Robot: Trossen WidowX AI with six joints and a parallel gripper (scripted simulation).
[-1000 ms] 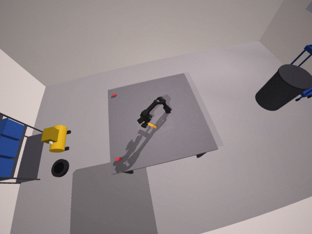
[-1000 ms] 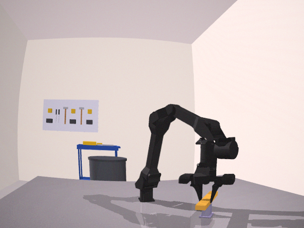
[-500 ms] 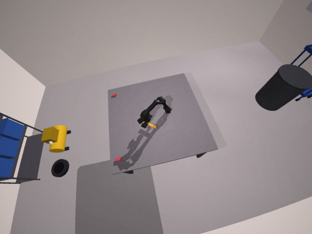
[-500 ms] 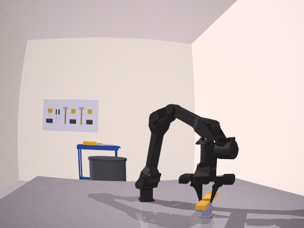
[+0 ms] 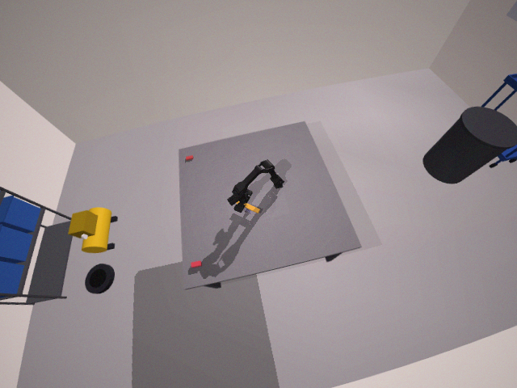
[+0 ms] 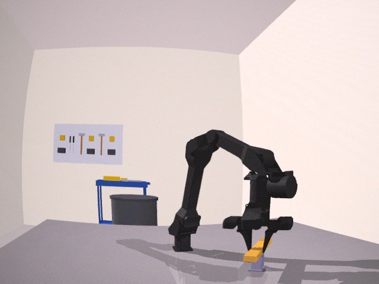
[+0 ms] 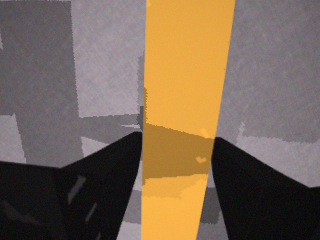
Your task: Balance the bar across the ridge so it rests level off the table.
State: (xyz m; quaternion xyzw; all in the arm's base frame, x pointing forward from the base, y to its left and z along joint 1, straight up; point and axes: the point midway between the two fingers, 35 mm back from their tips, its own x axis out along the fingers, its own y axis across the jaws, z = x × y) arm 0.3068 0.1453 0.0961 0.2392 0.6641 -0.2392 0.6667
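The orange bar is 2 cm to the left of my gripper tip and 2 cm behind it.
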